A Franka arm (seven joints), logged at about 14 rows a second.
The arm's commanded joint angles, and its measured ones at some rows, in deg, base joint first. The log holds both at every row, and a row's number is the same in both.
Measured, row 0:
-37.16 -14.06 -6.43 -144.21 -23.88 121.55 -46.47
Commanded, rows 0 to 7:
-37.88 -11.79 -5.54 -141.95 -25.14 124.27 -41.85
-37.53 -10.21 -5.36 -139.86 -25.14 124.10 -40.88
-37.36 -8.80 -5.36 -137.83 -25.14 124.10 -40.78
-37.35 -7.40 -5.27 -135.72 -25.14 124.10 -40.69
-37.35 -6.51 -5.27 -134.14 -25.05 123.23 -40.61
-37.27 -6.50 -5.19 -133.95 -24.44 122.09 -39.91
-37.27 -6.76 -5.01 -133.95 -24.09 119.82 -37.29
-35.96 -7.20 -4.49 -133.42 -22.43 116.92 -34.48
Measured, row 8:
-37.07 -7.33 -5.58 -135.09 -23.72 121.64 -38.97
